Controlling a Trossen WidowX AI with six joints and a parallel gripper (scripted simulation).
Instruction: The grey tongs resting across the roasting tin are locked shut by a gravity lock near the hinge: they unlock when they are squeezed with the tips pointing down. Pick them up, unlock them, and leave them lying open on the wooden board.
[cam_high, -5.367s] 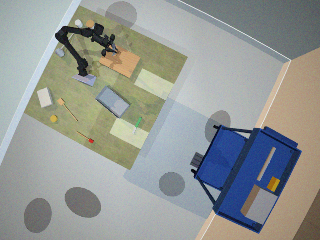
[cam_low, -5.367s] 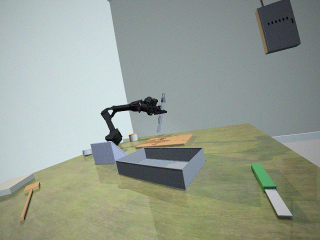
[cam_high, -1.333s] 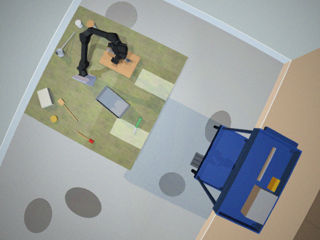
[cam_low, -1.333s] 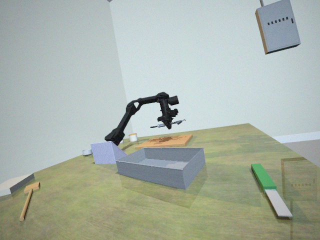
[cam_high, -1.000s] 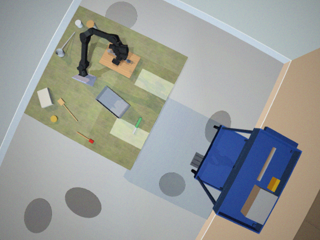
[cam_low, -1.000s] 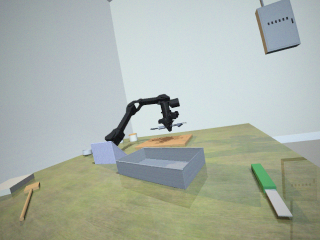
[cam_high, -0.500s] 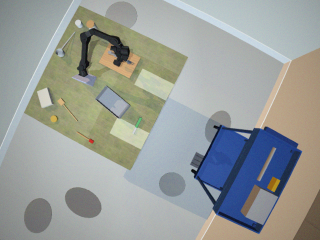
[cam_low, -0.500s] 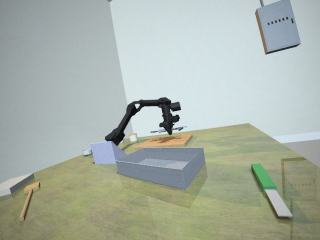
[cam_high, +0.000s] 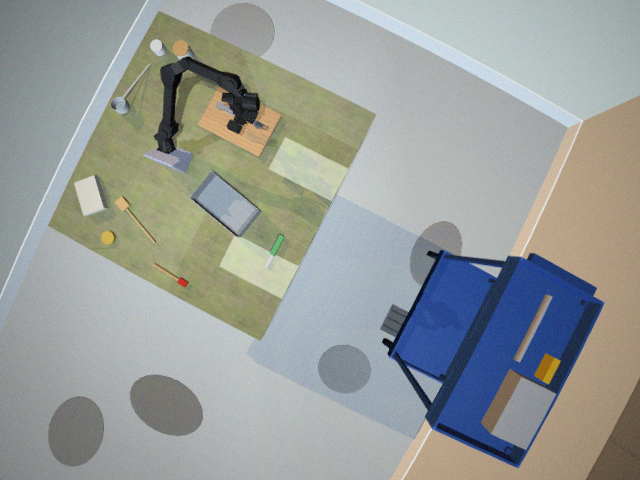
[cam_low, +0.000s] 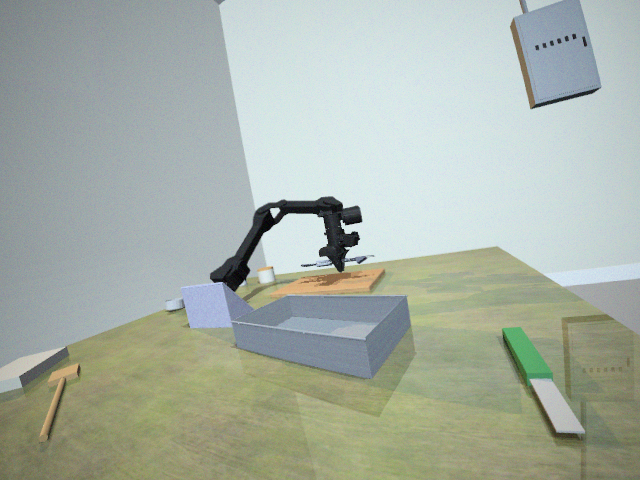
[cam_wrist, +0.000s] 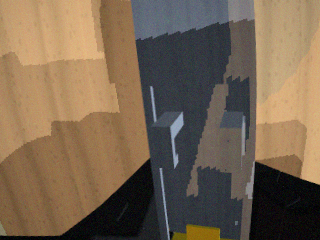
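Now: gripper tip 4 cm below the yellow lock piece. The rest, counted from my gripper tip: roasting tin (42 cm to the right, 5 cm ahead, 1 cm below); green-handled knife (57 cm to the right, 34 cm ahead, 4 cm below); wooden board (5 cm behind, 4 cm below, 1 cm to the left).
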